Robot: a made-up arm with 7 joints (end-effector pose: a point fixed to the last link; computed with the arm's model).
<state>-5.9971 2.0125 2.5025 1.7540 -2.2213 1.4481 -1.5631</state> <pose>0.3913 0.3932 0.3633 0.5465 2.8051 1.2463</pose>
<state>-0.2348 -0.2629 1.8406 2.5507 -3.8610 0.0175 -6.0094</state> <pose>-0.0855 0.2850 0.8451 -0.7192 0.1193 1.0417</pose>
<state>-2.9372 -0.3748 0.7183 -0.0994 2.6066 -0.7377 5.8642</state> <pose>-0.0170 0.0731 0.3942 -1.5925 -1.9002 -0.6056</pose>
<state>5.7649 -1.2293 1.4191 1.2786 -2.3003 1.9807 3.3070</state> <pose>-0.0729 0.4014 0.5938 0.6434 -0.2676 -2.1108</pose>
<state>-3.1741 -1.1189 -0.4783 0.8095 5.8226 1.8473 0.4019</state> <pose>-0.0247 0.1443 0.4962 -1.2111 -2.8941 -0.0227</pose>
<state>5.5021 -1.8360 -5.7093 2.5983 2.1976 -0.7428 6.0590</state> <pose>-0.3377 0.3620 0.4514 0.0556 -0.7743 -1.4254</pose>
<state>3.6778 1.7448 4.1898 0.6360 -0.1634 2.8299 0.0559</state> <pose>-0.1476 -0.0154 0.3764 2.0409 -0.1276 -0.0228</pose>
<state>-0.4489 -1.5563 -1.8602 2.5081 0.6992 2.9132 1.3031</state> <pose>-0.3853 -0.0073 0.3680 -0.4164 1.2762 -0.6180</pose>
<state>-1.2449 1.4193 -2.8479 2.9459 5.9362 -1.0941 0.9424</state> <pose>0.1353 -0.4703 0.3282 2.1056 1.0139 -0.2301</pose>
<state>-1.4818 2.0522 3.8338 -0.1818 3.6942 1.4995 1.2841</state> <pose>-0.0448 -0.0255 0.4904 -0.0773 -0.3915 2.7775</pose>
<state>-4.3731 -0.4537 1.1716 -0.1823 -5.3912 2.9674 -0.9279</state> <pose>-0.0053 -0.1401 0.4584 0.3179 0.5714 -1.8383</pose>
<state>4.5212 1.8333 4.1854 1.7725 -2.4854 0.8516 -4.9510</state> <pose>-0.4026 -0.3750 0.4364 0.9946 0.9769 -2.1343</pose>
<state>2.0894 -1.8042 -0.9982 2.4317 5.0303 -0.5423 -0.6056</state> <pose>0.3328 -0.4453 0.4075 1.1143 -0.9369 2.3139</pose>
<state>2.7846 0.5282 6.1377 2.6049 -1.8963 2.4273 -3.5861</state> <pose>-0.2182 0.2302 0.7208 -1.2833 1.2495 -0.8630</pose>
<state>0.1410 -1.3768 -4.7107 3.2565 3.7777 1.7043 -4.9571</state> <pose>-0.4843 -0.1837 0.5141 0.2529 1.0811 -1.4409</pose>
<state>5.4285 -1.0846 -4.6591 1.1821 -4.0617 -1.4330 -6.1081</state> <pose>0.0510 0.2181 0.5088 -0.5772 1.3829 -2.2590</pose>
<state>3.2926 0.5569 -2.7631 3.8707 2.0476 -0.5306 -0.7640</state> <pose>-0.2677 -0.1873 0.7141 0.9871 -0.1771 -0.8886</pose>
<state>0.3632 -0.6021 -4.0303 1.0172 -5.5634 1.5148 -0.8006</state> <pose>-0.2980 0.0874 0.2754 0.2509 2.5345 -0.8183</pose>
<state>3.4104 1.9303 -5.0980 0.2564 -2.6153 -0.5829 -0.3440</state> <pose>-0.0014 -0.0828 0.3752 0.7801 0.7752 2.2623</pose>
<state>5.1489 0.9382 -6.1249 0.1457 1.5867 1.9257 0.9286</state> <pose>0.1808 -0.0227 0.2611 0.9807 1.0245 1.7422</pose>
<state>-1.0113 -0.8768 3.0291 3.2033 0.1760 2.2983 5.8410</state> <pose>-0.2481 0.3798 0.5362 -0.7965 -2.9885 0.0206</pose>
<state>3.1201 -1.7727 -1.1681 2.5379 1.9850 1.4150 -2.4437</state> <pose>0.5925 0.1057 0.3692 -0.0274 0.9831 -1.6924</pose>
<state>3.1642 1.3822 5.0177 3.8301 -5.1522 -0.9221 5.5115</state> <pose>-0.3203 -0.1136 0.5724 0.4192 -0.0311 -0.2047</pose>
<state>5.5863 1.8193 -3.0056 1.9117 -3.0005 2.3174 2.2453</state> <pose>0.4098 -0.3500 0.3945 -0.3631 2.7917 -0.0292</pose>
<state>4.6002 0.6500 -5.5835 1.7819 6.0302 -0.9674 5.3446</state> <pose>0.1190 -0.4259 0.6448 0.9472 -0.1935 1.1731</pose>
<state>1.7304 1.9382 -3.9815 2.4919 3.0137 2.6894 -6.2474</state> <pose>-0.0720 0.4583 0.1846 1.3859 1.3612 0.3026</pose>
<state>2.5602 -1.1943 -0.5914 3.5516 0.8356 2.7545 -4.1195</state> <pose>0.2639 -0.2377 0.5680 -1.2372 -0.3797 1.0075</pose>
